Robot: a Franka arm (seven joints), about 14 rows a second.
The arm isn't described. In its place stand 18 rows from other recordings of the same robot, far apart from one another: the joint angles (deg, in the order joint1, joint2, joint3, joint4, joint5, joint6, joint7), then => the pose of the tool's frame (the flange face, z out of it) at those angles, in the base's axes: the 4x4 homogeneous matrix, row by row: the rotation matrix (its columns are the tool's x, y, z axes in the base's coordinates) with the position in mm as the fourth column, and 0 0 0 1 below.
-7.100, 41.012, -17.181, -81.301, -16.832, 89.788, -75.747 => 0.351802 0.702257 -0.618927 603.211; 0.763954 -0.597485 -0.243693 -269.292; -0.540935 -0.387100 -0.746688 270.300; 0 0 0 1
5.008, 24.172, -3.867, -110.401, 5.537, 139.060, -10.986 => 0.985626 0.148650 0.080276 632.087; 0.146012 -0.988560 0.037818 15.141; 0.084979 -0.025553 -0.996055 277.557; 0 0 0 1
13.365, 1.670, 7.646, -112.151, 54.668, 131.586, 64.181 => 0.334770 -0.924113 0.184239 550.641; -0.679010 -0.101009 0.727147 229.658; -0.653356 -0.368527 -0.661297 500.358; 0 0 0 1
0.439, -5.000, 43.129, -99.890, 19.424, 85.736, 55.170 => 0.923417 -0.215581 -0.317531 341.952; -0.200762 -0.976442 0.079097 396.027; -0.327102 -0.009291 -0.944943 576.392; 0 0 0 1
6.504, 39.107, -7.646, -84.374, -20.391, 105.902, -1.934 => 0.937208 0.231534 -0.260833 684.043; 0.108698 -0.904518 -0.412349 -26.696; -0.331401 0.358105 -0.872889 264.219; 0 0 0 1
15.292, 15.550, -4.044, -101.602, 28.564, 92.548, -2.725 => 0.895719 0.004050 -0.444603 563.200; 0.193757 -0.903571 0.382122 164.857; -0.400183 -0.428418 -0.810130 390.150; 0 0 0 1
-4.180, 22.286, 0.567, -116.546, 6.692, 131.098, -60.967 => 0.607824 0.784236 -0.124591 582.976; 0.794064 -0.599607 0.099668 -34.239; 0.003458 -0.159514 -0.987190 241.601; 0 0 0 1
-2.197, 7.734, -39.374, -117.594, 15.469, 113.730, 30.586 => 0.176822 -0.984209 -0.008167 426.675; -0.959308 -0.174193 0.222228 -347.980; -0.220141 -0.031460 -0.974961 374.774; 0 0 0 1
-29.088, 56.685, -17.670, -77.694, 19.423, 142.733, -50.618 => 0.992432 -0.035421 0.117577 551.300; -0.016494 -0.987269 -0.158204 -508.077; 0.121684 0.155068 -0.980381 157.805; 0 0 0 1
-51.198, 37.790, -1.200, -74.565, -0.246, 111.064, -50.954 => 0.999445 -0.019458 -0.027052 448.501; -0.019265 -0.999787 0.007372 -577.135; -0.027189 -0.006847 -0.999607 353.542; 0 0 0 1
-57.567, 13.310, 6.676, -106.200, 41.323, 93.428, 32.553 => 0.036775 -0.943939 0.328065 410.480; -0.711925 0.205634 0.671474 -404.004; -0.701292 -0.258251 -0.664452 394.021; 0 0 0 1
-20.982, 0.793, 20.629, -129.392, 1.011, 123.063, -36.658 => 0.806494 0.578329 -0.122894 507.504; 0.584675 -0.811012 0.020387 -2.473; -0.087878 -0.088295 -0.992210 346.450; 0 0 0 1
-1.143, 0.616, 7.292, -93.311, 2.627, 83.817, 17.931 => 0.962740 -0.202358 -0.179397 538.826; -0.200642 -0.979269 0.027855 63.043; -0.181314 0.009178 -0.983382 583.492; 0 0 0 1
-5.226, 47.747, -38.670, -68.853, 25.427, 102.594, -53.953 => 0.973229 0.206967 -0.099950 637.607; 0.209035 -0.977851 0.010561 -368.763; -0.095551 -0.031172 -0.994936 339.296; 0 0 0 1
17.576, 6.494, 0.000, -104.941, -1.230, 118.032, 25.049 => 0.986131 -0.119369 0.115314 577.114; -0.122072 -0.992382 0.016651 181.610; 0.112448 -0.030497 -0.993189 477.934; 0 0 0 1
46.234, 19.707, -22.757, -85.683, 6.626, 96.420, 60.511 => 0.790789 -0.601824 -0.111624 572.083; -0.610247 -0.789323 -0.067579 295.847; -0.047436 0.121559 -0.991450 474.907; 0 0 0 1
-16.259, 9.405, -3.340, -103.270, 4.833, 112.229, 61.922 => 0.116802 -0.993009 0.017043 573.636; -0.991078 -0.115431 0.066634 -196.664; -0.064201 -0.024674 -0.997632 452.003; 0 0 0 1
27.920, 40.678, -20.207, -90.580, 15.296, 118.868, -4.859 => 0.978139 0.129867 -0.162417 666.087; 0.127313 -0.991520 -0.026082 134.521; -0.164427 0.004834 -0.986377 226.489; 0 0 0 1
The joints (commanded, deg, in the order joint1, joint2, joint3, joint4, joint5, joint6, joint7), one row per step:
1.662, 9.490, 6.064, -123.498, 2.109, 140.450, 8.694
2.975, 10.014, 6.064, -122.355, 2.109, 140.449, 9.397
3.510, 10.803, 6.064, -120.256, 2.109, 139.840, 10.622
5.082, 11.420, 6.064, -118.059, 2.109, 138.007, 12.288
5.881, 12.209, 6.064, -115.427, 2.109, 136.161, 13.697
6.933, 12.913, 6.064, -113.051, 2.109, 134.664, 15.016
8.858, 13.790, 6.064, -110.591, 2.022, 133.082, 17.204
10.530, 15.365, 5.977, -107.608, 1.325, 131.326, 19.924
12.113, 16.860, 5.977, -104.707, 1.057, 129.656, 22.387
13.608, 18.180, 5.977, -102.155, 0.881, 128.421, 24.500
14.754, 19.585, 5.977, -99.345, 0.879, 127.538, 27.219
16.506, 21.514, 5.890, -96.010, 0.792, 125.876, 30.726
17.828, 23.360, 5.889, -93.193, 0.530, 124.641, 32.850
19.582, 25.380, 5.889, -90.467, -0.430, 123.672, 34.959
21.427, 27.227, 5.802, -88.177, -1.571, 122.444, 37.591
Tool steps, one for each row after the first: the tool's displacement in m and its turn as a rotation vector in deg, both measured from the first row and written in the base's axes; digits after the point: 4 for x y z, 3 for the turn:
0.0040, 0.0137, 0.0036, 0.234, -0.564, 0.597
0.0126, 0.0204, 0.0108, 0.607, -1.168, -0.091
0.0175, 0.0376, 0.0184, 0.904, -0.788, -0.125
0.0254, 0.0475, 0.0277, 1.216, -0.665, -0.685
0.0315, 0.0600, 0.0367, 1.537, -0.714, -0.912
0.0350, 0.0818, 0.0444, 1.886, -0.523, -1.076
0.0410, 0.1007, 0.0484, 1.749, -0.095, -1.786
0.0458, 0.1198, 0.0527, 1.920, 0.329, -2.508
0.0493, 0.1380, 0.0568, 2.166, 0.501, -3.037
0.0550, 0.1531, 0.0626, 2.826, 0.292, -4.624
0.0589, 0.1744, 0.0651, 3.229, 0.873, -6.429
0.0623, 0.1914, 0.0648, 3.311, 1.284, -7.149
0.0633, 0.2130, 0.0618, 2.825, 1.399, -7.142
0.0615, 0.2340, 0.0565, 1.928, 1.846, -7.582

